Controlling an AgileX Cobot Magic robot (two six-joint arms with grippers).
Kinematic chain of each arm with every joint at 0, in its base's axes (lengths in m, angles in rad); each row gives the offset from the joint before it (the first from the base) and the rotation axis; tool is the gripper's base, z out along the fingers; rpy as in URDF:
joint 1: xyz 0 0 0.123 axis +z
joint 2: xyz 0 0 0 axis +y
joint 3: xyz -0.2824 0 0.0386 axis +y
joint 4: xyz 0.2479 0 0.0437 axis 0.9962 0 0.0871
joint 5: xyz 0 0 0 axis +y
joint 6: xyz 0.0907 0 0.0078 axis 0.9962 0 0.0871
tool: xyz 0 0 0 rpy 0 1.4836 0
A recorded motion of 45 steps. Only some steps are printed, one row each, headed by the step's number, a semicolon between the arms.
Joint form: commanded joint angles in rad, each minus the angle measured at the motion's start. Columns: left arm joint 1, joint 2, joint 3, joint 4, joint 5, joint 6; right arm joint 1, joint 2, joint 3, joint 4, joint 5, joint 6.
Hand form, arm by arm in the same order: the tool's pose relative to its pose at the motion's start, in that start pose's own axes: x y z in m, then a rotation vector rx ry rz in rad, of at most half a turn. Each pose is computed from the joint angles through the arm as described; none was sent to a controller.
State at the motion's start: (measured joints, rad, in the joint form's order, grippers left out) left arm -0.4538 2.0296 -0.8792 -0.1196 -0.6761 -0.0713; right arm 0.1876 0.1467 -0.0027 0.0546 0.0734 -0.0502
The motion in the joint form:
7: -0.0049 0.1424 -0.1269 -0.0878 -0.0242 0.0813; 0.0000 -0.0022 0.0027 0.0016 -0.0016 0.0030
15: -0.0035 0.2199 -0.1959 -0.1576 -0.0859 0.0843; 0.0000 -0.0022 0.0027 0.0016 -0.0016 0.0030
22: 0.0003 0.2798 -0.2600 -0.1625 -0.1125 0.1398; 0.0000 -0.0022 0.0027 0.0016 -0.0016 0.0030
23: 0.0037 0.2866 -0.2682 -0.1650 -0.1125 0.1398; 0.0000 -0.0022 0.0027 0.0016 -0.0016 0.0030
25: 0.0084 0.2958 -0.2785 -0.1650 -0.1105 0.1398; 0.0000 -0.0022 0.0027 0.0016 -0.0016 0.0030
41: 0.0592 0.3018 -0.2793 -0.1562 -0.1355 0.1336; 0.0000 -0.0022 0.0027 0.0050 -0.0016 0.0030
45: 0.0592 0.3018 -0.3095 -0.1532 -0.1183 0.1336; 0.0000 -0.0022 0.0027 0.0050 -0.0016 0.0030
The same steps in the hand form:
7: 0.0138 0.0028 0.0365 -0.0529 -0.0101 0.0169; 0.0006 0.0000 -0.0001 0.0000 -0.0011 0.0046
15: 0.0191 0.0080 0.0552 -0.1022 -0.0648 -0.0300; 0.0006 0.0000 -0.0001 0.0000 -0.0011 0.0046
22: 0.0228 0.0099 0.0709 -0.1117 -0.0930 0.0212; 0.0006 0.0000 -0.0001 0.0000 -0.0011 0.0046
23: 0.0231 0.0115 0.0728 -0.1164 -0.0946 0.0180; 0.0006 0.0000 -0.0001 0.0000 -0.0011 0.0046
25: 0.0239 0.0135 0.0754 -0.1205 -0.0942 0.0161; 0.0006 0.0000 -0.0001 0.0000 -0.0011 0.0046
41: 0.0209 0.0358 0.0761 -0.1641 -0.1191 0.0016; 0.0006 0.0000 -0.0001 -0.0003 -0.0011 0.0080
45: 0.0136 0.0341 0.0803 -0.1568 -0.1317 -0.0008; 0.0006 0.0000 -0.0001 -0.0003 -0.0011 0.0080

